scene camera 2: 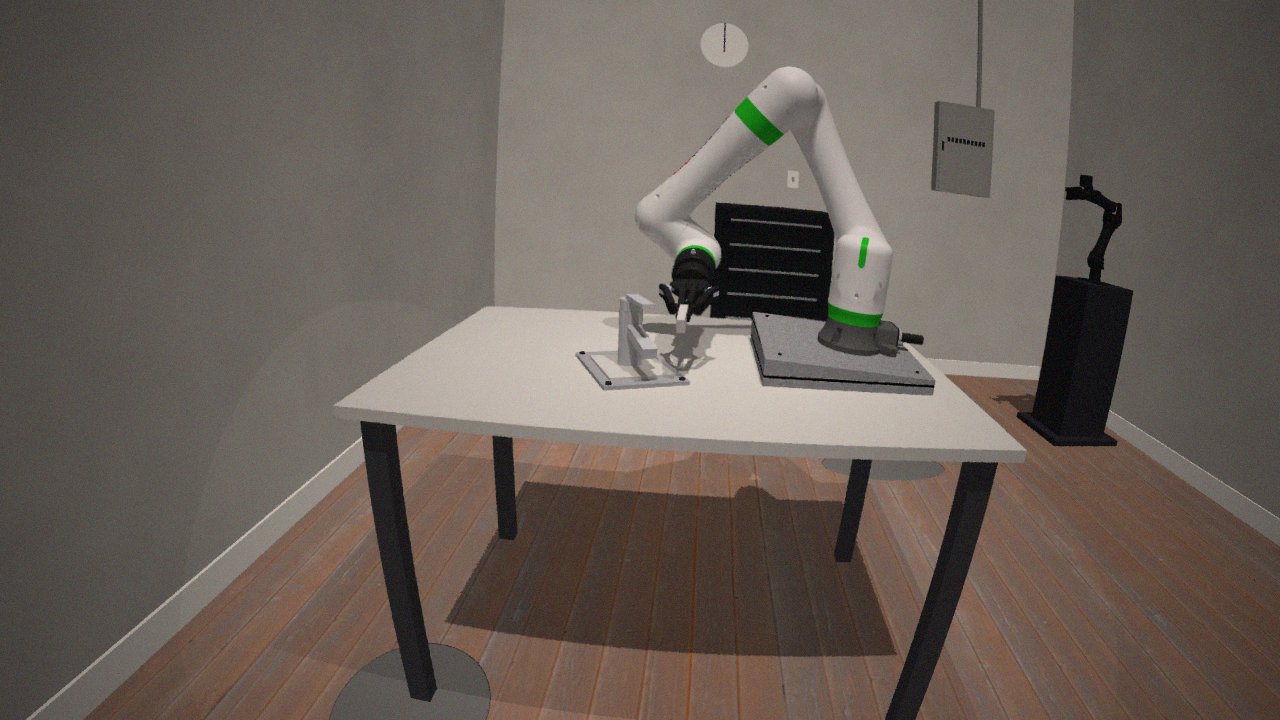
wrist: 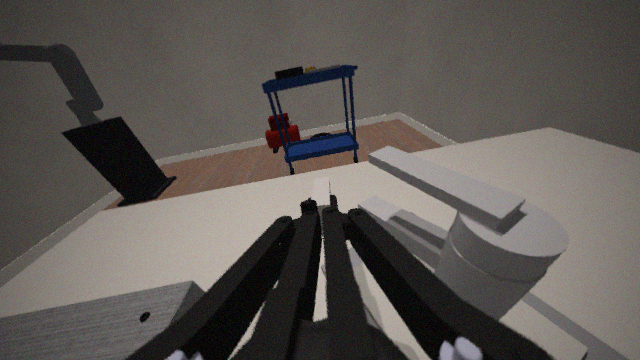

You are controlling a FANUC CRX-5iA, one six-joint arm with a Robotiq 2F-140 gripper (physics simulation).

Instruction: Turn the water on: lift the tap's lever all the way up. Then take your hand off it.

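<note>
The grey tap stands upright on a flat frame base on the table. Its lever is the flat bar at the top of the round body; its exact angle is hard to tell. The spout sticks out below the lever. My gripper is shut and empty, with a pale tip piece at its fingers. It is beside the tap, to its right in the scene view, with its tips lower than the lever. A gap shows between tips and lever in the wrist view.
The white table carries the arm's grey mounting plate to the right of the tap. A black pedestal, a black drawer cabinet and a blue cart stand beyond the table.
</note>
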